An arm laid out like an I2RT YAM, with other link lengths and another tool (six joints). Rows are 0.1 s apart.
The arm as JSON. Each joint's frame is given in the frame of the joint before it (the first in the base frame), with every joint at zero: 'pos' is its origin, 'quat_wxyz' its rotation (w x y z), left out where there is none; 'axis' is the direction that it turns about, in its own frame. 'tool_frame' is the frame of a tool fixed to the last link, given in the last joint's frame.
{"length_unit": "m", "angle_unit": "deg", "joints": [
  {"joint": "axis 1", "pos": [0.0, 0.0, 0.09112], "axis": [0.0, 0.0, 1.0]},
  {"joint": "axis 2", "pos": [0.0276, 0.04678, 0.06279], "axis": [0.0, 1.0, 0.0]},
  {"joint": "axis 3", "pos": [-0.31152, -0.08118, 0.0], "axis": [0.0, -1.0, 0.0]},
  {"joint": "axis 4", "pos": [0.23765, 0.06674, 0.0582], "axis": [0.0, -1.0, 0.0]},
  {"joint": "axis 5", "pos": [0.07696, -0.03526, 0.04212], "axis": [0.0, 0.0, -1.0]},
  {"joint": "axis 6", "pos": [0.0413, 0.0, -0.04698], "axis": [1.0, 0.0, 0.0]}
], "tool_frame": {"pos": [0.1, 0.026, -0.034], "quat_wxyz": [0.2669, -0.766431, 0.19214, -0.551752]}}
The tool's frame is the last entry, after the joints.
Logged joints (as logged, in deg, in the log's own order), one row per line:
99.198 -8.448 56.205 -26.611 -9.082 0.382
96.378 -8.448 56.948 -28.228 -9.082 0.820
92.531 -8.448 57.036 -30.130 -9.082 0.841
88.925 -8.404 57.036 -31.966 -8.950 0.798
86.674 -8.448 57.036 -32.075 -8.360 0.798
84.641 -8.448 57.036 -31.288 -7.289 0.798
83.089 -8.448 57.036 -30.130 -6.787 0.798
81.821 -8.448 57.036 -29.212 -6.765 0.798
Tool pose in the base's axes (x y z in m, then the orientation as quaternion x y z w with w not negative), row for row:
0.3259 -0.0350 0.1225 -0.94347 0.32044 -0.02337 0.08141
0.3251 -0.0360 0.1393 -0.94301 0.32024 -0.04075 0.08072
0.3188 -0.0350 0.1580 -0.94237 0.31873 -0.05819 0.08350
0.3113 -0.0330 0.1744 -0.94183 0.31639 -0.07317 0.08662
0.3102 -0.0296 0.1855 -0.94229 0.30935 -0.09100 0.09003
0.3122 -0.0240 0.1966 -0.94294 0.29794 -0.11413 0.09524
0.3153 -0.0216 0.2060 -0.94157 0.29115 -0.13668 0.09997
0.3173 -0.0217 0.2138 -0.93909 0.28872 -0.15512 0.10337
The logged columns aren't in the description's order. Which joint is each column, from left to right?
Columns, left to right: axis 2, axis 6, axis 3, axis 4, axis 1, axis 5.
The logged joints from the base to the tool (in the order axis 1, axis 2, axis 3, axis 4, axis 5, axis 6), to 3 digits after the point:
-9.082 99.198 56.205 -26.611 0.382 -8.448
-9.082 96.378 56.948 -28.228 0.820 -8.448
-9.082 92.531 57.036 -30.130 0.841 -8.448
-8.950 88.925 57.036 -31.966 0.798 -8.404
-8.360 86.674 57.036 -32.075 0.798 -8.448
-7.289 84.641 57.036 -31.288 0.798 -8.448
-6.787 83.089 57.036 -30.130 0.798 -8.448
-6.765 81.821 57.036 -29.212 0.798 -8.448

